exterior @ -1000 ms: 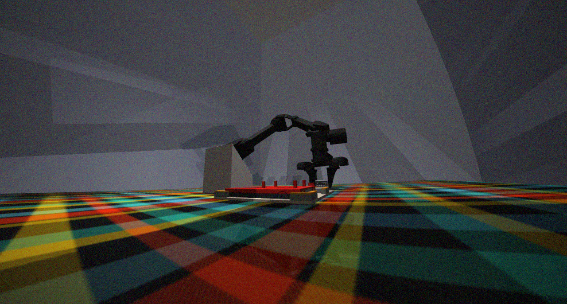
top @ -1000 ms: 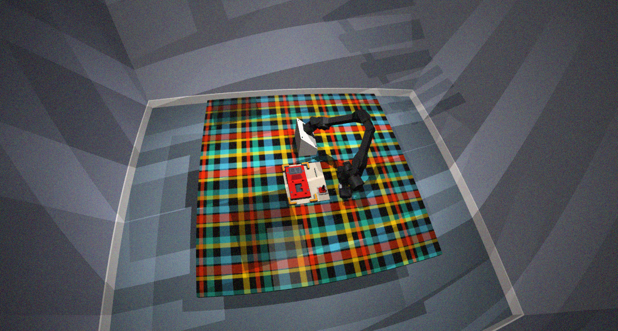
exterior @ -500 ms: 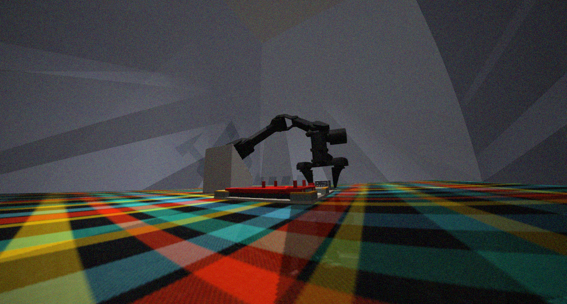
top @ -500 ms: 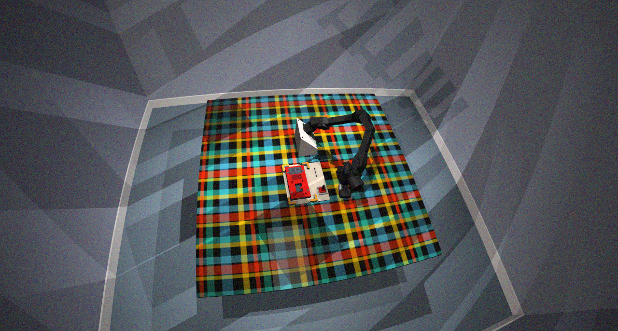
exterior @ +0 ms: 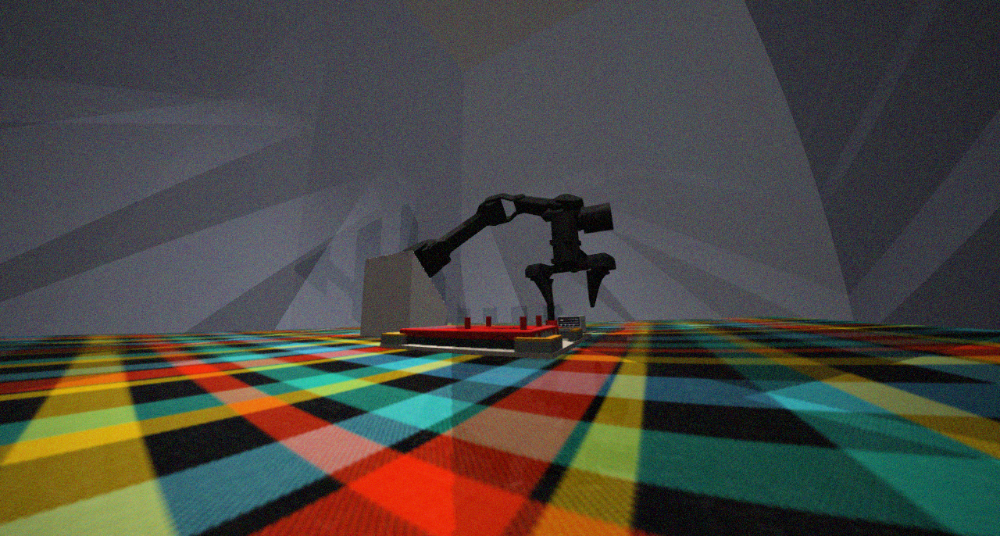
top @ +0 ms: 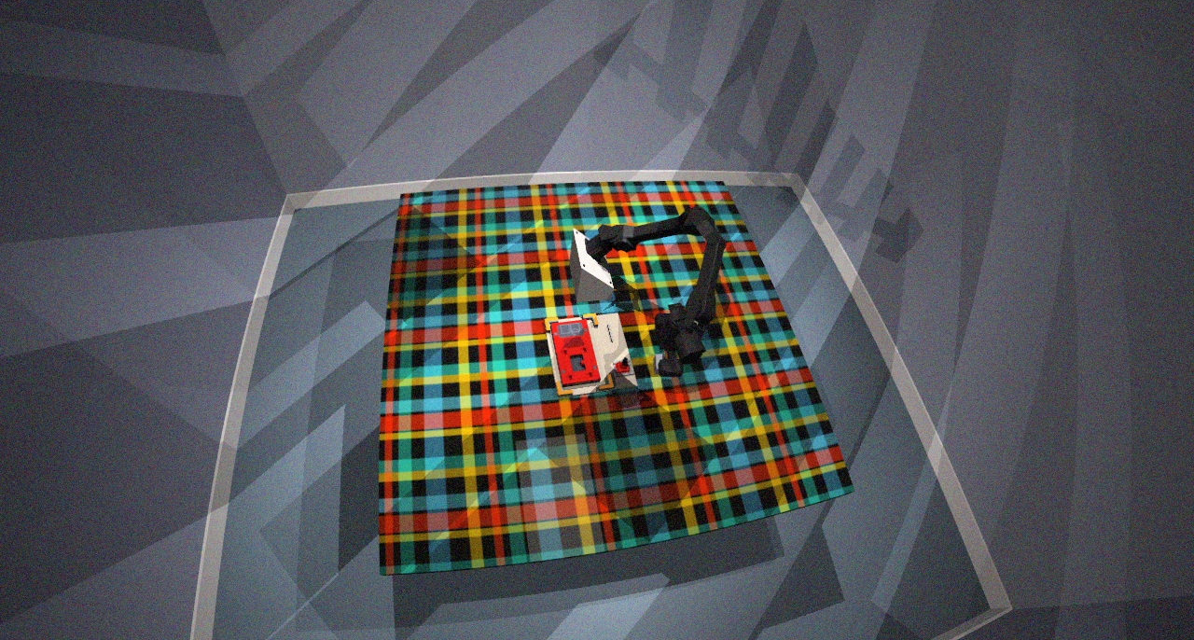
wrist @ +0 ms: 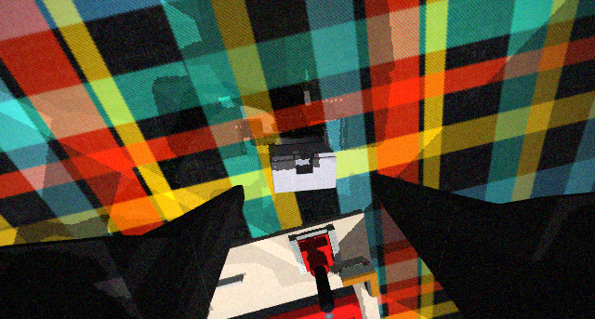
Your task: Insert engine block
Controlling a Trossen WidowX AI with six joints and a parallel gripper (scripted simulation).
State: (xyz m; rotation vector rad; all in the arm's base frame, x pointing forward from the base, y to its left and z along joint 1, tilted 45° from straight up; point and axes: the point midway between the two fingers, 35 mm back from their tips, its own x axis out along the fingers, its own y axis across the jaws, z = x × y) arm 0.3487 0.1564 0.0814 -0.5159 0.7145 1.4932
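My gripper tip is now 3 cm above the engine block and 1 cm to the right of it.
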